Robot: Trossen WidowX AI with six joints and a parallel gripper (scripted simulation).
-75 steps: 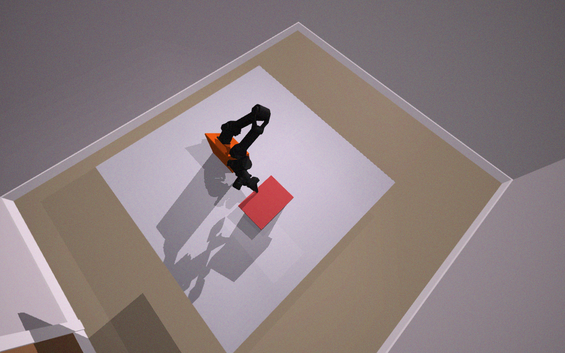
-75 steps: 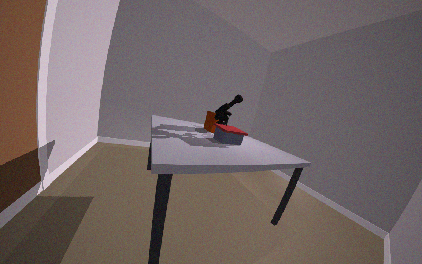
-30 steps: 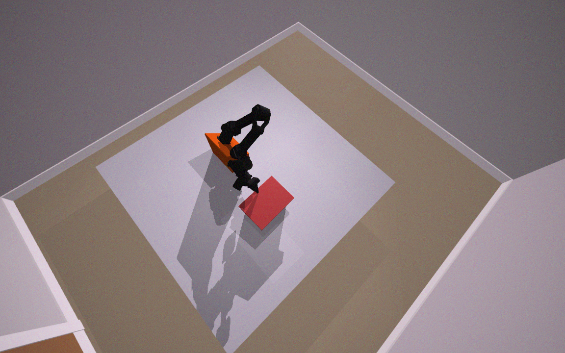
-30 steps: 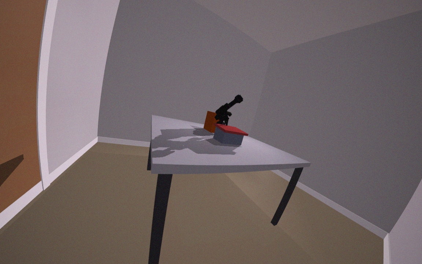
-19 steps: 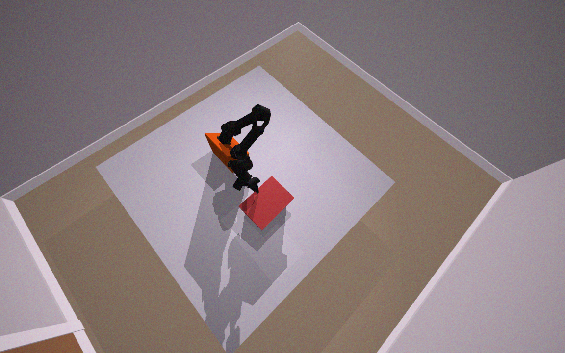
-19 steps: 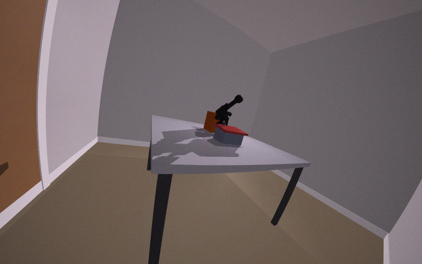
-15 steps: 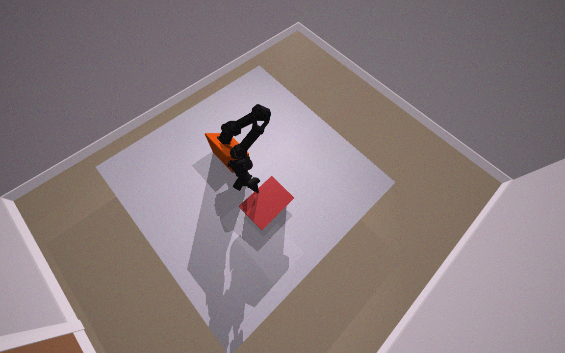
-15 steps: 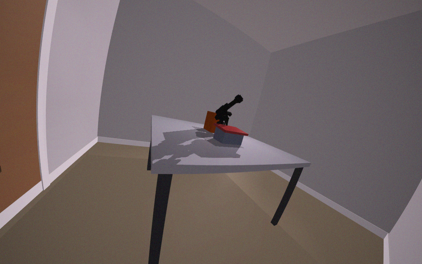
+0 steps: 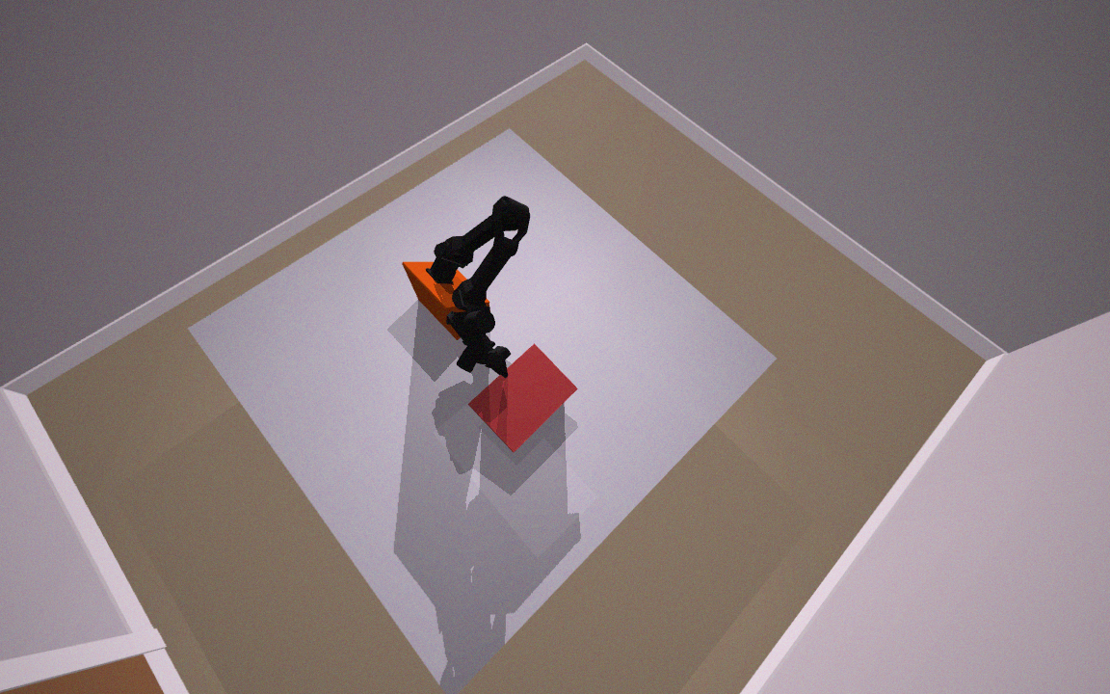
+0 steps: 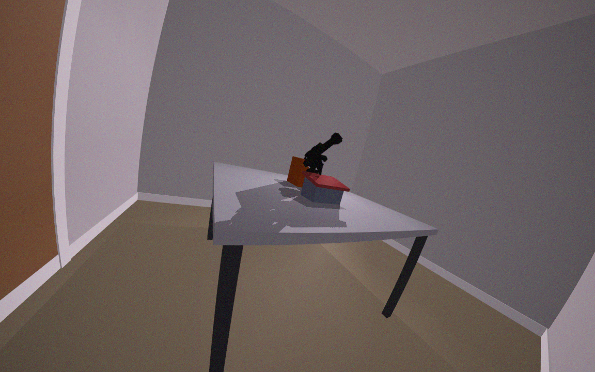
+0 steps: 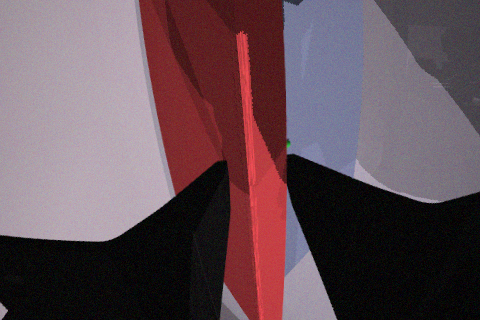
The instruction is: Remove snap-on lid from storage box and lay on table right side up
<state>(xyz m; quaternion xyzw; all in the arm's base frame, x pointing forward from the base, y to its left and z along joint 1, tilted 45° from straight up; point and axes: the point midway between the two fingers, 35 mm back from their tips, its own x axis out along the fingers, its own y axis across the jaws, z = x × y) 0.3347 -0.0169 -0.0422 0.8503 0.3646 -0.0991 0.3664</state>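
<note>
Right now my gripper tip is 8 cm short of the red lid, 1 cm to the right of it and 1 cm above it. Round my gripper tip: grey-blue storage box 8 cm below, 7 cm ahead, 1 cm to the left.
</note>
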